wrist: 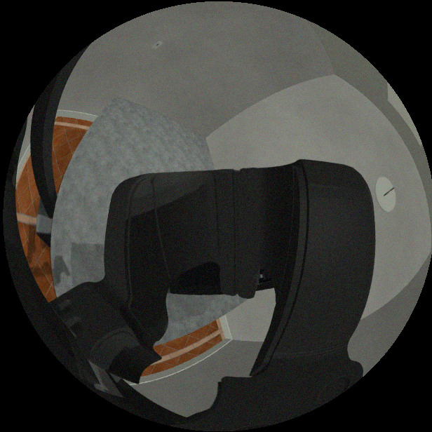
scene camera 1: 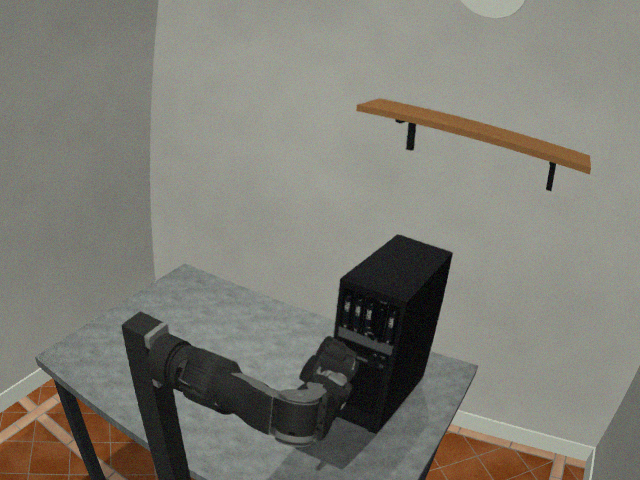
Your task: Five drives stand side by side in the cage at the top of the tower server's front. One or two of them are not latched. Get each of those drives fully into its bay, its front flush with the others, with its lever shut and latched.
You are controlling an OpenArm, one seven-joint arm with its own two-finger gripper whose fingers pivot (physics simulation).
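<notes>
The black tower server (scene camera 1: 421, 320) stands on the table with five drives side by side in its top front cage. Four drives (scene camera 1: 347, 305) (scene camera 1: 357, 308) (scene camera 1: 369, 314) (scene camera 1: 391, 322) show pale labels. The fourth from the left (scene camera 1: 381, 318) looks darker, with no clear label. Which levers are unlatched is too small to tell. My gripper (scene camera 1: 345, 353) (wrist: 244, 235) is shut and empty, low in front of the tower's left front side, below the drives. In the wrist view the dark fingers hide nearly all of the tower; a small piece of its front (wrist: 263, 276) shows between them.
The grey table (scene camera 1: 232, 320) (wrist: 135, 140) carries the tower and the arm's post (scene camera 1: 149, 382). The arm (scene camera 1: 253, 403) reaches across the table's front to the tower. A wooden shelf (scene camera 1: 475, 131) is on the wall above and behind the tower.
</notes>
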